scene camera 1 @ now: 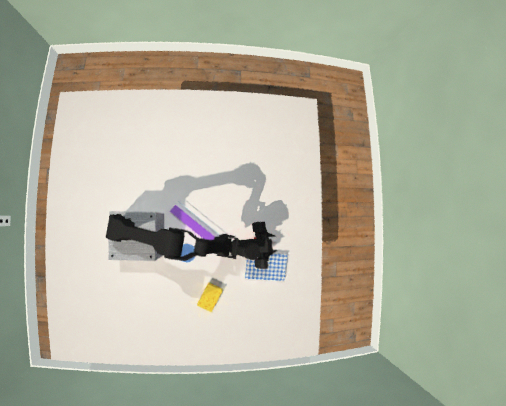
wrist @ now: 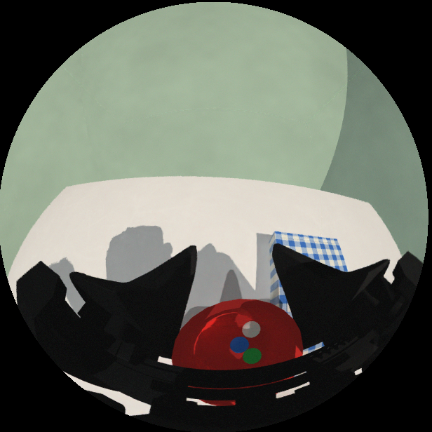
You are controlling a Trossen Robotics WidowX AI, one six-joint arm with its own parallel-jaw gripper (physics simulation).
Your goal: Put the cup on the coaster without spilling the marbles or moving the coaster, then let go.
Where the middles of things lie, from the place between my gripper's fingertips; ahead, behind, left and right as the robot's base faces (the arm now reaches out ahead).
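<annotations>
Red cup point(wrist: 203, 342): 70 mm behind my hand, 30 mm below it.
</annotations>
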